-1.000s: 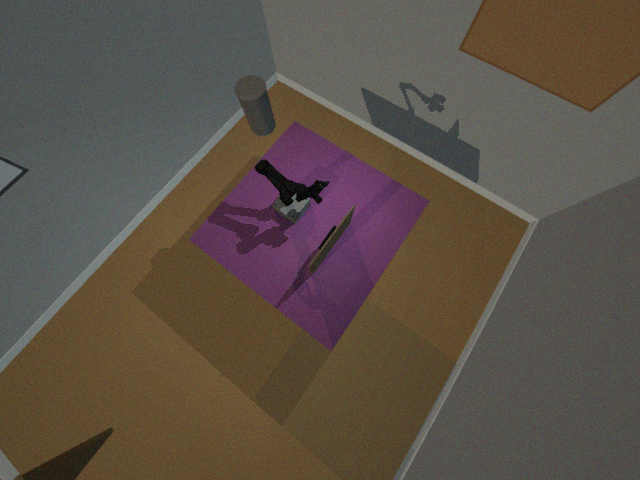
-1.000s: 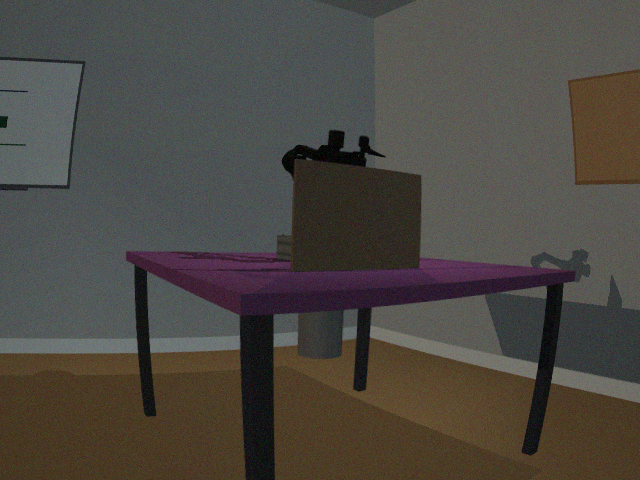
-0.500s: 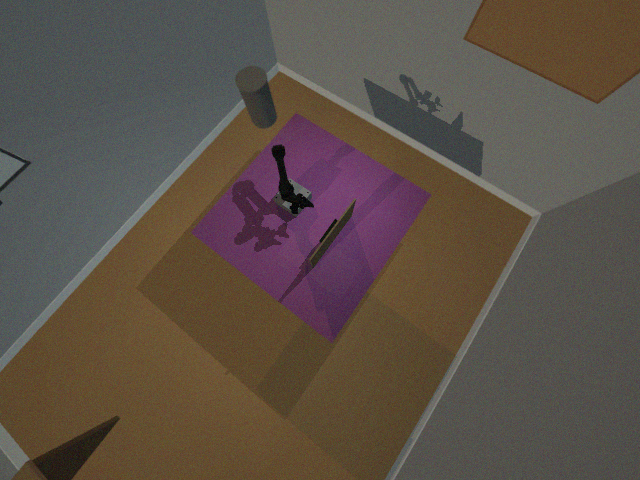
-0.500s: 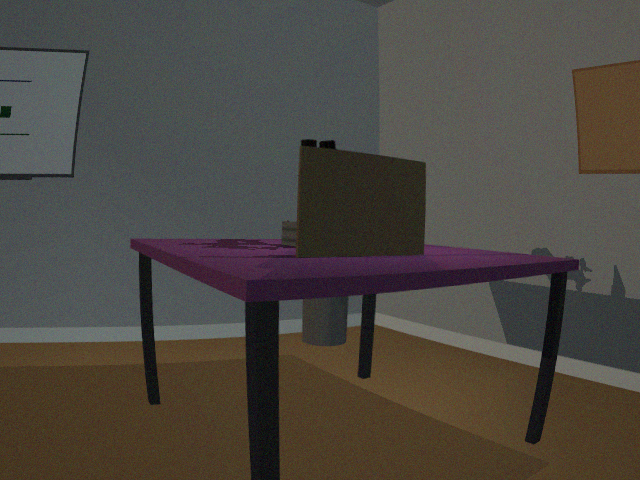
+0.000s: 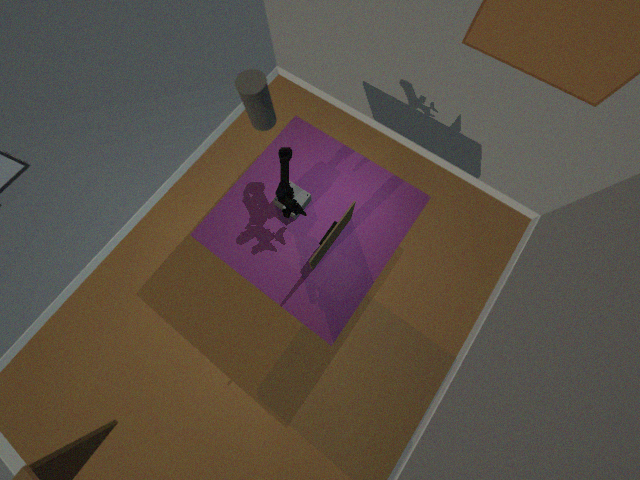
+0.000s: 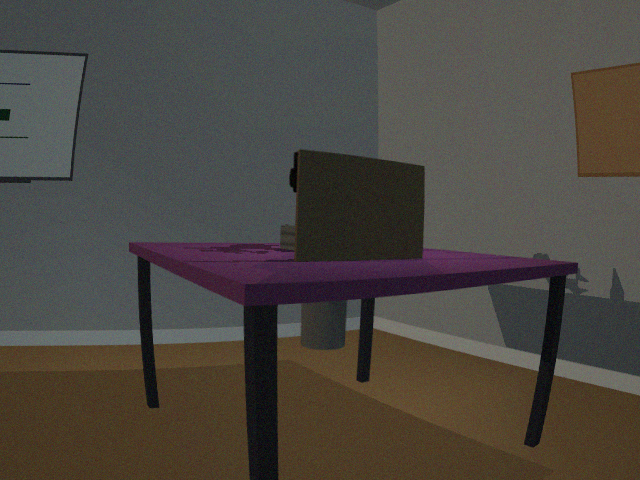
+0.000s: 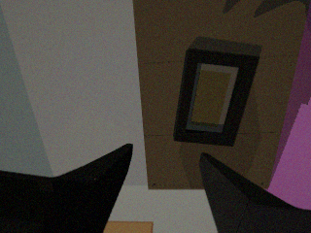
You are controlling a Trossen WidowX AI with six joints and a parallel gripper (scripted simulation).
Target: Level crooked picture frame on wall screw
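Now: the picture frame 19 cm ahead of my gripper tip, 9 cm below it and 3 cm to the left of it. The rest, counted from my gripper tip: brown wall panel (20 cm ahead, 10 cm below, 3 cm to the left).
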